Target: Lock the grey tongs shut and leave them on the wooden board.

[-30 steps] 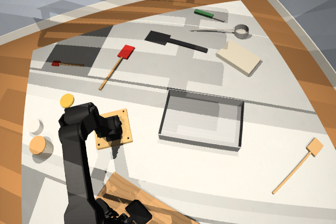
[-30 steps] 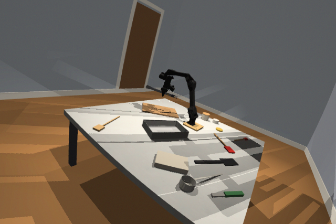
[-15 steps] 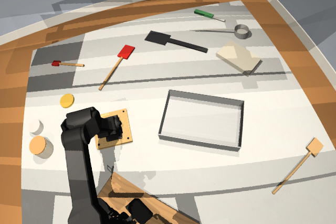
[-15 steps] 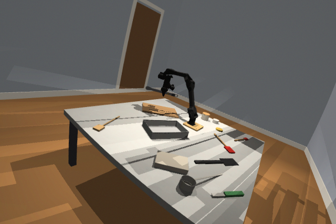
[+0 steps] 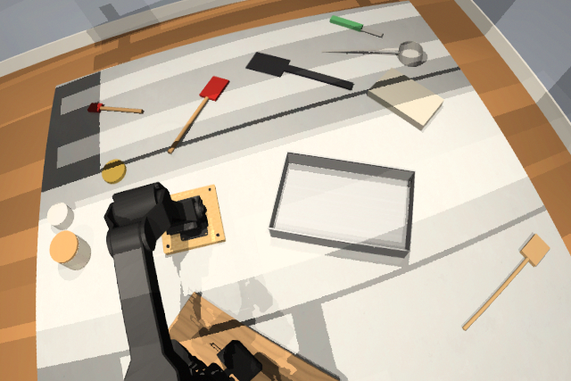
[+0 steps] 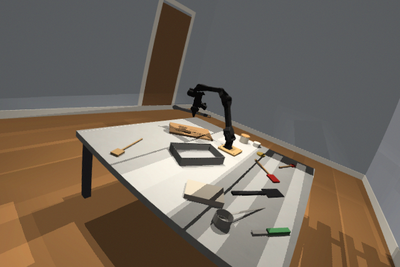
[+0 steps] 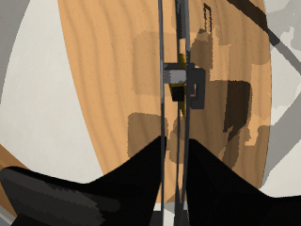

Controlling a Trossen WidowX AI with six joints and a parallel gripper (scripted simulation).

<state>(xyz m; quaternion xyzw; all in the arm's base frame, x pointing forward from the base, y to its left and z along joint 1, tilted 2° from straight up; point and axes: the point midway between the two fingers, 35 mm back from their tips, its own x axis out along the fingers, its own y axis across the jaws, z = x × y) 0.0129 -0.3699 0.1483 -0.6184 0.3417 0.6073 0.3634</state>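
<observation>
Right now the wooden board is 130 mm below my gripper tip. The rest, counted from my gripper tip: red spatula (720 mm to the left, 130 mm below, 50 mm ahead); grey roasting tin (330 mm ahead, 320 mm to the left, 110 mm below); yellow disc (580 mm to the left, 220 mm behind, 130 mm below).
</observation>
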